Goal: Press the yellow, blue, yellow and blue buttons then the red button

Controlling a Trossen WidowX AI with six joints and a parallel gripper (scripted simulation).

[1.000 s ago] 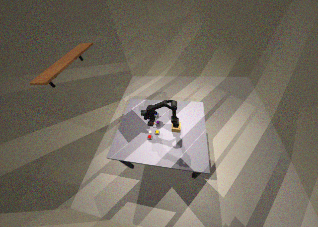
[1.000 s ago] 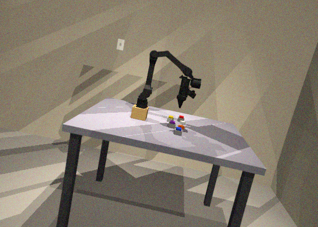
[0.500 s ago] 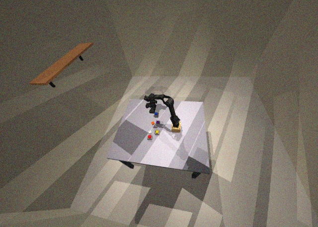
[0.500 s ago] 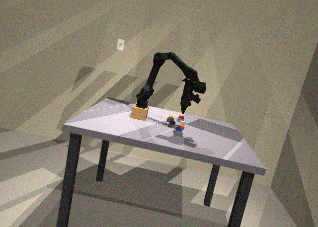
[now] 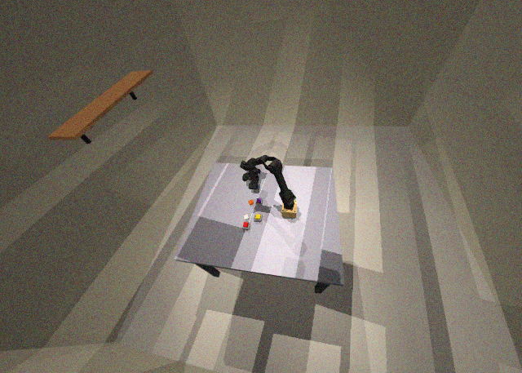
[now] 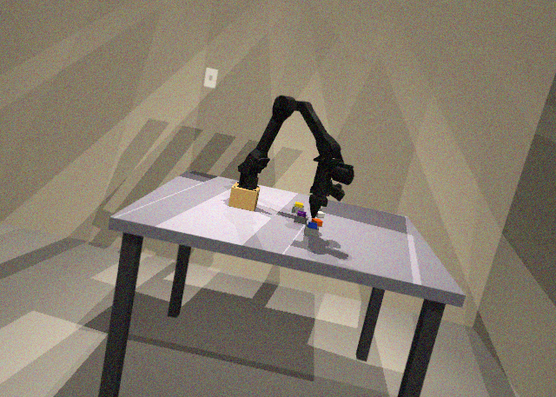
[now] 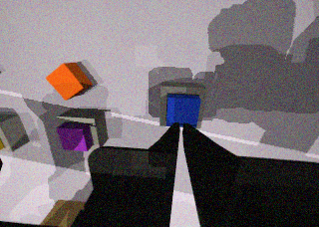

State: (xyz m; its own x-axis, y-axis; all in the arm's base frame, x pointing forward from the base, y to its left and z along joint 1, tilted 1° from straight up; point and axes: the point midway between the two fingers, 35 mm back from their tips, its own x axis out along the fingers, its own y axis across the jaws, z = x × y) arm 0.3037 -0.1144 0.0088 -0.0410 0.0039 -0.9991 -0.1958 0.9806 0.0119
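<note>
Now: gripper tip 1 cm short of the blue button and 3 cm above it. Round my gripper tip: orange block (14 cm to the left, 5 cm below); yellow button (11 cm behind, 24 cm to the left, 3 cm below); purple button (6 cm behind, 11 cm to the left, 3 cm below).
</note>
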